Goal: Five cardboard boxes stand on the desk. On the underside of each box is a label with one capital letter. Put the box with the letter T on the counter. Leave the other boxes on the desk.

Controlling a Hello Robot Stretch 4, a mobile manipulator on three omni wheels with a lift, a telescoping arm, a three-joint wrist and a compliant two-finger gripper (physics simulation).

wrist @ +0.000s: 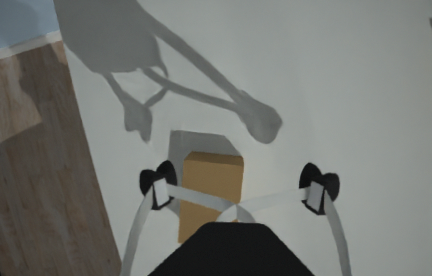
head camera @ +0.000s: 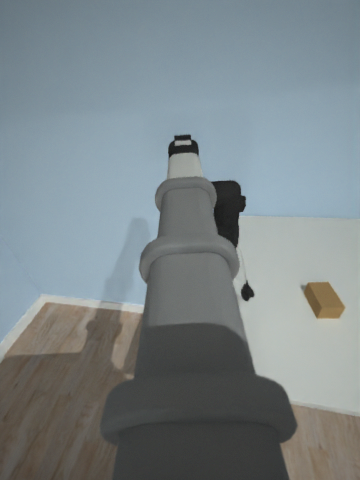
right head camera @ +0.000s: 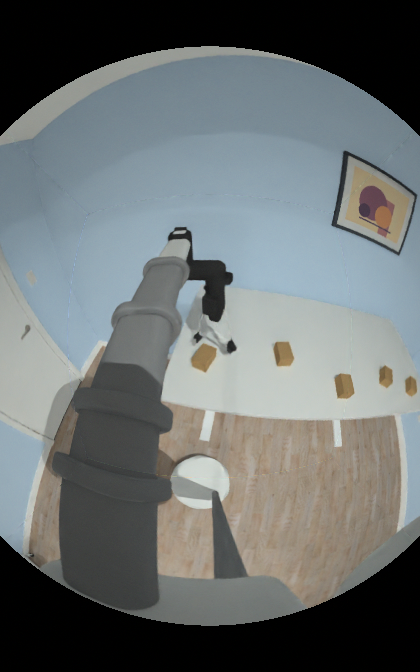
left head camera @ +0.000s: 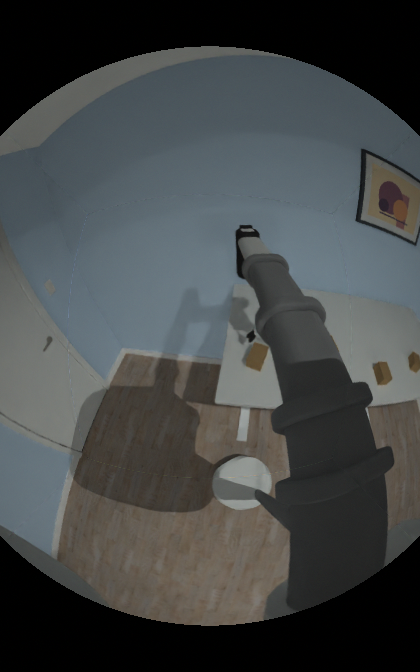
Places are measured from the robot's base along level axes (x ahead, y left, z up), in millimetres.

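Where they show: gripper, between the fingertips: (wrist: 237, 178).
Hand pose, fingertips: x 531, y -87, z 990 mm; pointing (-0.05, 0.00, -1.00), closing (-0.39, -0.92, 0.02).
Observation:
After its pixels a point has its place.
My gripper (right head camera: 214, 342) (wrist: 237, 178) @[x 531, y -87, z 990 mm] is open, fingers pointing down above the left end of the white desk (head camera: 280, 365) @[x 355, y -202, z 923 mm] (left head camera: 227, 392) (right head camera: 250, 392) (wrist: 375, 100) @[x 537, y -260, z 923 mm]. The leftmost cardboard box (left head camera: 256, 356) (right head camera: 204, 358) (wrist: 210, 185) @[x 529, y -57, z 973 mm] lies below the fingers; in the wrist view it shows between the fingertips, nearer the left one. A second box (head camera: 325, 300) @[x 500, y -365, z 973 mm] (right head camera: 283, 354) lies to its right. Farther right are a third box (left head camera: 382, 373) (right head camera: 344, 386), a fourth box (left head camera: 414, 362) (right head camera: 385, 376) and a fifth box (right head camera: 411, 386). Their underside labels are hidden. I cannot make out the counter.
A round white stool (left head camera: 242, 495) (right head camera: 200, 470) stands on the wood floor before the desk. The blue wall (head camera: 100, 150) @[x 1200, y 391, z 1236 mm] is behind the desk, with a framed picture (left head camera: 390, 197) (right head camera: 375, 202) at the right. A door (left head camera: 30, 370) (right head camera: 25, 370) is at the left.

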